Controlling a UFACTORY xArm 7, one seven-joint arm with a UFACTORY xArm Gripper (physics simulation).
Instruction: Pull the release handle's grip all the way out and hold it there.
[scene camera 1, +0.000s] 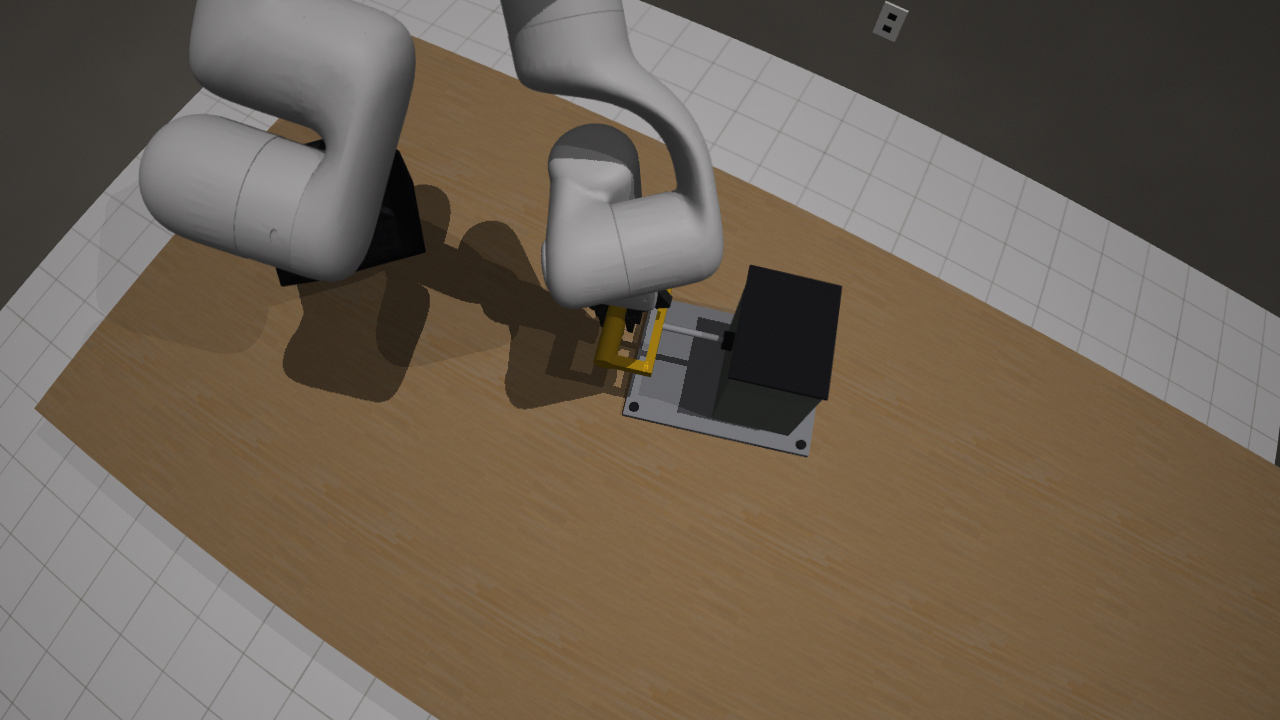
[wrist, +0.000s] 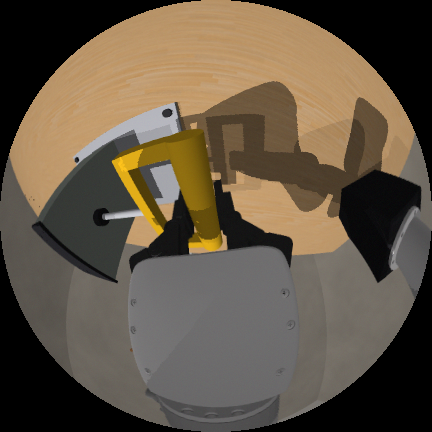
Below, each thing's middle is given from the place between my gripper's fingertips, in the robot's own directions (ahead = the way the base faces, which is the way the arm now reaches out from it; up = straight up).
Scene:
The grey base plate (scene camera 1: 681, 392) is 150 mm ahead of my hand, 80 mm below it and 10 mm to the left of it.

